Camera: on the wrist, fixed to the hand. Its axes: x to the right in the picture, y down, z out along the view.
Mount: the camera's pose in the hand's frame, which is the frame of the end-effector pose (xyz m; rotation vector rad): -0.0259 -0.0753 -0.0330 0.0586 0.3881 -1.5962
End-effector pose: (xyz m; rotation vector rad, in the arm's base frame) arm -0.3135 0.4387 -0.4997 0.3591 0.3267 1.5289
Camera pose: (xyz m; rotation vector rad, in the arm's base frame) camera -0.2598 0.4129 -0.5620 -0.1942 0.7211 -0.0082
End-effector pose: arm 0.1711 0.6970 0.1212 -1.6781 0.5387 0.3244
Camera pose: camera 0.1854 0.6772 0.2039 -1.6243 -0.5999 -1.1602
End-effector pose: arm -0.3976 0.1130 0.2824 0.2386 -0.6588 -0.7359
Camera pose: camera -0.4320 0.0754 0.2129 0.9780 0.0213 -2.1121
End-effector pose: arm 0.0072 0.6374 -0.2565 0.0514 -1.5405 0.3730
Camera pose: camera 0.0595 0.5699 -0.2682 1.1009 -0.7284 -0.8036
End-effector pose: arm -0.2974 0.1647 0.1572 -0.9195 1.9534 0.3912
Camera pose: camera -0.2540 0.1062 0.2033 -2.2151 0.9500 -0.8022
